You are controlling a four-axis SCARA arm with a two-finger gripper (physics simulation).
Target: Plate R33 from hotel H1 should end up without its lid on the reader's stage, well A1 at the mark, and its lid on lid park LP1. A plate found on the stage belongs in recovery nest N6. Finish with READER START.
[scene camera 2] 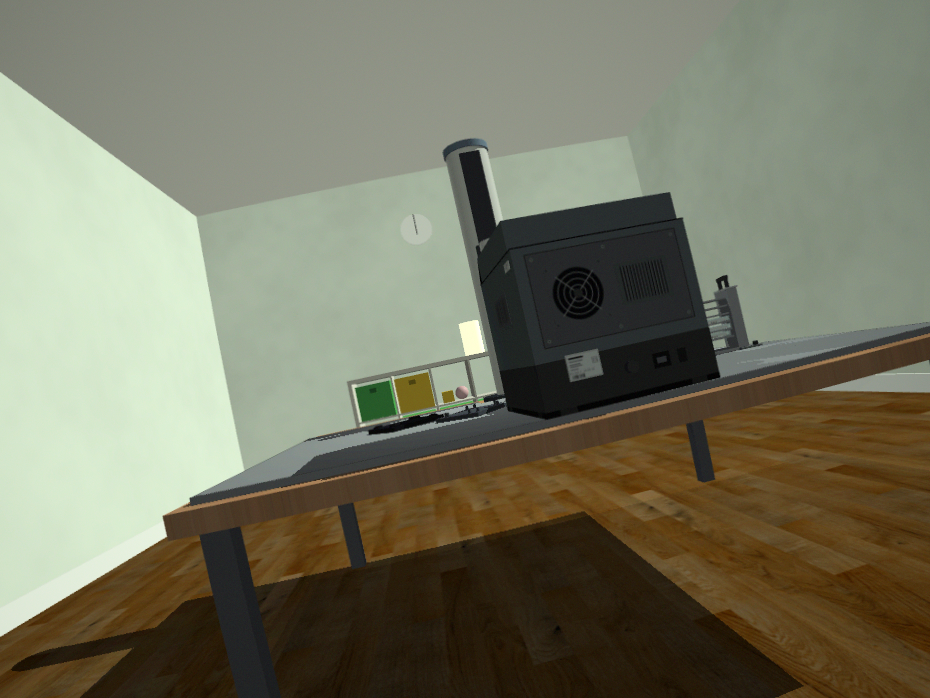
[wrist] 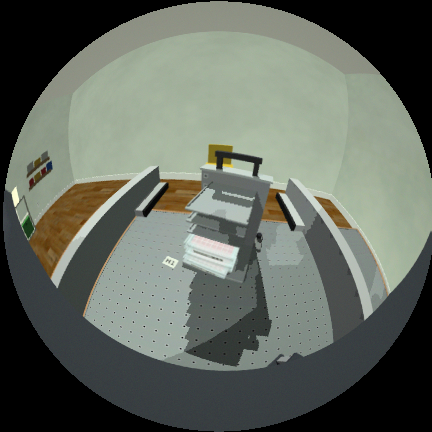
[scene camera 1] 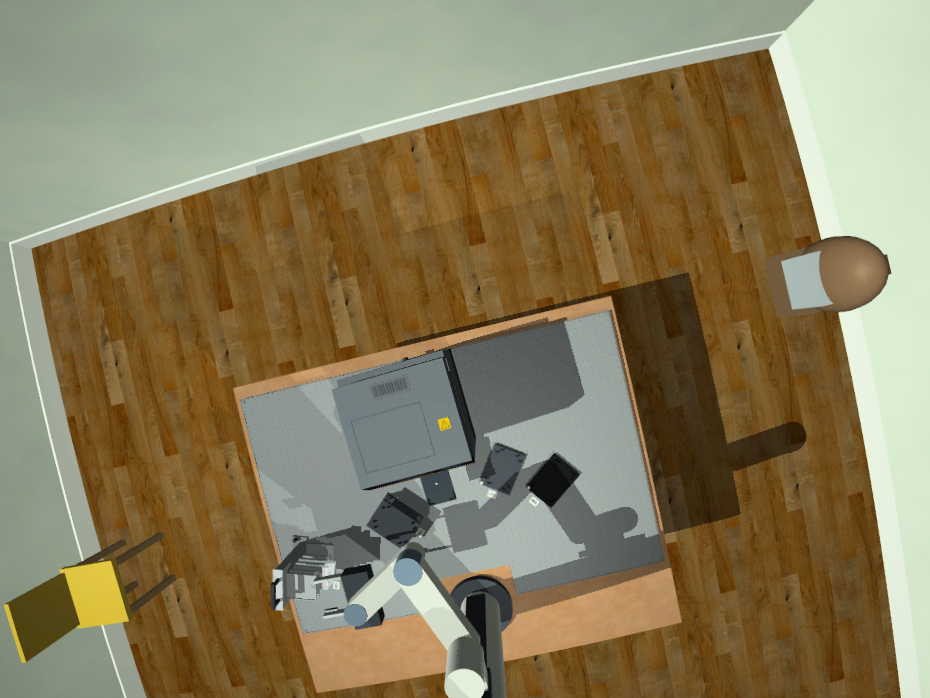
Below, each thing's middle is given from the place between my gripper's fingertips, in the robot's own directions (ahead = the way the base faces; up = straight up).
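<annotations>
My hand is 11 cm above the reader stage (scene camera 1: 443, 492), 27 cm short of it and 45 cm to the left of it. The black pad (scene camera 1: 555, 477) is 22 cm below my hand, 13 cm ahead of it and 84 cm to the right of it. As for the LP1 pad (scene camera 1: 504, 464), it is a good way below my hand, some way ahead of it and well to the right of it. Going by their middles, of the things named here the reader stage is the nearest to my hand and the black pad is the farthest from it.
</annotations>
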